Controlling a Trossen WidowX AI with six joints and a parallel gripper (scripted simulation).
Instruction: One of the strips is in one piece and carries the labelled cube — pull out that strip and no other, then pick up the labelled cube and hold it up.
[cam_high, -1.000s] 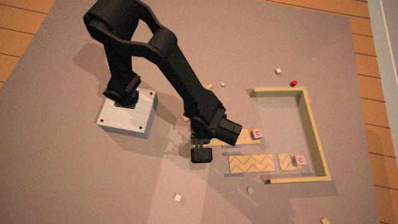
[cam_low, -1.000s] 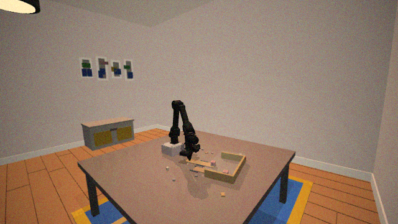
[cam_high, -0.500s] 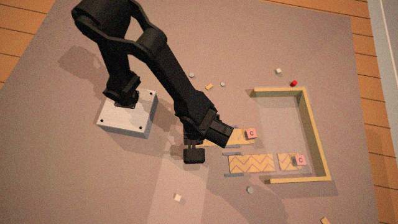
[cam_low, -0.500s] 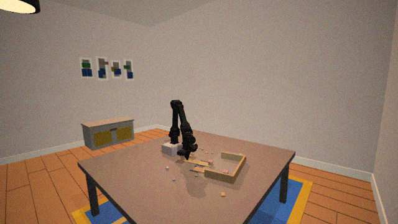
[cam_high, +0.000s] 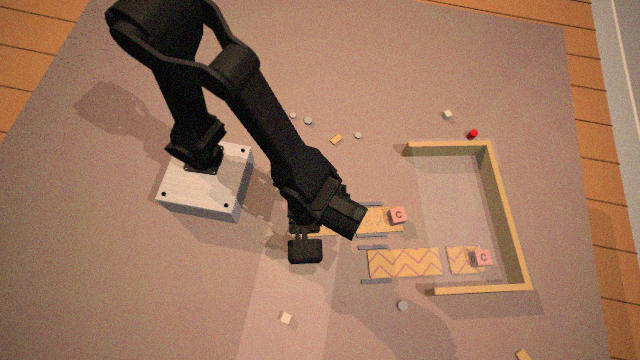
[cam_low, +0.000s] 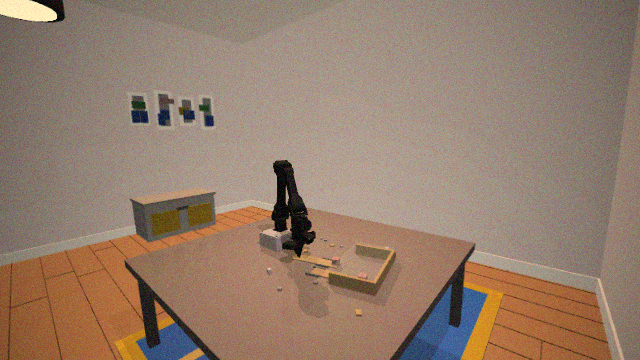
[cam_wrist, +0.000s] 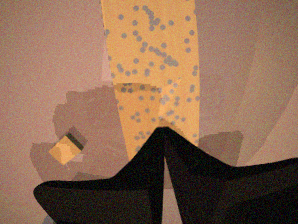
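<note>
Right now my gripper tip is 90 mm short of the dotted strip and 20 mm to the right of it. From my gripper tip the other things lie so: red cylinder (370 mm ahead, 280 mm to the left, 10 mm above).
</note>
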